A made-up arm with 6 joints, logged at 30 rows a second.
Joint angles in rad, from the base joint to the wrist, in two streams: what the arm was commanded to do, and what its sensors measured. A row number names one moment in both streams.
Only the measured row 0 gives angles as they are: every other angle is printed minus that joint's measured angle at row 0.
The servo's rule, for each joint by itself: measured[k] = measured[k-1] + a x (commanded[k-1-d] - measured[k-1]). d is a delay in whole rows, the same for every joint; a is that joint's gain. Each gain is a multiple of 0.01, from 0.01 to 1. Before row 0 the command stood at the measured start. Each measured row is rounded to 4 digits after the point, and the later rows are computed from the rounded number. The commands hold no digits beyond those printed.
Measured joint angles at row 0:
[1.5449, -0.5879, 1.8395, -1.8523, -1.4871, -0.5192]
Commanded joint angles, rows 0 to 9:
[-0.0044, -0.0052, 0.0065, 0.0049, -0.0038, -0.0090]
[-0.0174, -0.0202, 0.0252, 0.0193, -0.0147, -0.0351]
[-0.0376, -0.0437, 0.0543, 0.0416, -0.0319, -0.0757]
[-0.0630, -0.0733, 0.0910, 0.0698, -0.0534, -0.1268]
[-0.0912, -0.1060, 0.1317, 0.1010, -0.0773, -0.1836]
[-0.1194, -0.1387, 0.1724, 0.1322, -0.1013, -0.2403]
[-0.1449, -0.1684, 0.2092, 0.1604, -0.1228, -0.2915]
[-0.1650, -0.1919, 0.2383, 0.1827, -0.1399, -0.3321]
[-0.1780, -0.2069, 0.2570, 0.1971, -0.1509, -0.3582]
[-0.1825, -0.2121, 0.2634, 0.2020, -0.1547, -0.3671]
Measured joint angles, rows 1 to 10:
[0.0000, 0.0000, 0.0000, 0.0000, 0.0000, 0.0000]
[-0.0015, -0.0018, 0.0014, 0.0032, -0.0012, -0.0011]
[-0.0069, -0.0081, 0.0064, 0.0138, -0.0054, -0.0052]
[-0.0173, -0.0202, 0.0165, 0.0321, -0.0136, -0.0137]
[-0.0328, -0.0383, 0.0321, 0.0570, -0.0259, -0.0273]
[-0.0527, -0.0613, 0.0530, 0.0860, -0.0418, -0.0461]
[-0.0754, -0.0876, 0.0781, 0.1165, -0.0602, -0.0694]
[-0.0990, -0.1151, 0.1056, 0.1455, -0.0796, -0.0961]
[-0.1214, -0.1412, 0.1335, 0.1701, -0.0983, -0.1244]
[-0.1406, -0.1635, 0.1594, 0.1879, -0.1146, -0.1525]
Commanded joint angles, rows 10 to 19:
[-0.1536, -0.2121, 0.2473, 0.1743, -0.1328, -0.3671]
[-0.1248, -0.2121, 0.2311, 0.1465, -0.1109, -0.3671]
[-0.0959, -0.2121, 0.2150, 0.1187, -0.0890, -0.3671]
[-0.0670, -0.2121, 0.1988, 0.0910, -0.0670, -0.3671]
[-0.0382, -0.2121, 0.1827, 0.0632, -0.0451, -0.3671]
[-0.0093, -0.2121, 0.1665, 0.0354, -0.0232, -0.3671]
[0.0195, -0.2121, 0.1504, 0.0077, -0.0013, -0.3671]
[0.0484, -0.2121, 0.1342, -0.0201, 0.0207, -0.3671]
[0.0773, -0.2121, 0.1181, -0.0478, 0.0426, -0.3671]
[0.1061, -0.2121, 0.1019, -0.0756, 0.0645, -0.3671]
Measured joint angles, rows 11 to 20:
[-0.1548, -0.1800, 0.1812, 0.1972, -0.1270, -0.1783]
[-0.1544, -0.1909, 0.1951, 0.1821, -0.1288, -0.2010]
[-0.1443, -0.1981, 0.2027, 0.1586, -0.1233, -0.2209]
[-0.1278, -0.2029, 0.2053, 0.1323, -0.1127, -0.2384]
[-0.1071, -0.2060, 0.2039, 0.1050, -0.0985, -0.2538]
[-0.0837, -0.2081, 0.1994, 0.0774, -0.0819, -0.2674]
[-0.0584, -0.2095, 0.1925, 0.0497, -0.0637, -0.2794]
[-0.0319, -0.2104, 0.1837, 0.0220, -0.0444, -0.2899]
[-0.0046, -0.2110, 0.1733, -0.0058, -0.0242, -0.2992]
[0.0232, -0.2114, 0.1617, -0.0335, -0.0035, -0.3073]

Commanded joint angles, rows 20 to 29:
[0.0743, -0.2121, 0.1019, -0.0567, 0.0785, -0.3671]
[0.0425, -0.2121, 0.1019, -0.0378, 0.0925, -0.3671]
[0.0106, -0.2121, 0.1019, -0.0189, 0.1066, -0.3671]
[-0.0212, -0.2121, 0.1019, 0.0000, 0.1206, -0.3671]
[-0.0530, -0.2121, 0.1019, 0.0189, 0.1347, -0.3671]
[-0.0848, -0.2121, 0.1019, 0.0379, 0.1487, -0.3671]
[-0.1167, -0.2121, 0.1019, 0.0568, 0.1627, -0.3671]
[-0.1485, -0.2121, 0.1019, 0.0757, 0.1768, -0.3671]
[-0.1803, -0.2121, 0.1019, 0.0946, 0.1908, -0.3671]
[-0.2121, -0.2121, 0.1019, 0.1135, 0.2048, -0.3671]
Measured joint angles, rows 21 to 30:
[0.0514, -0.2116, 0.1491, -0.0613, 0.0176, -0.3145]
[0.0592, -0.2118, 0.1392, -0.0583, 0.0365, -0.3208]
[0.0535, -0.2119, 0.1314, -0.0448, 0.0539, -0.3264]
[0.0389, -0.2120, 0.1252, -0.0277, 0.0702, -0.3313]
[0.0185, -0.2120, 0.1203, -0.0094, 0.0858, -0.3356]
[-0.0058, -0.2120, 0.1164, 0.0093, 0.1010, -0.3394]
[-0.0327, -0.2120, 0.1134, 0.0282, 0.1158, -0.3427]
[-0.0613, -0.2120, 0.1110, 0.0471, 0.1303, -0.3456]
[-0.0909, -0.2120, 0.1091, 0.0660, 0.1447, -0.3482]
[-0.1213, -0.2120, 0.1076, 0.0849, 0.1590, -0.3505]

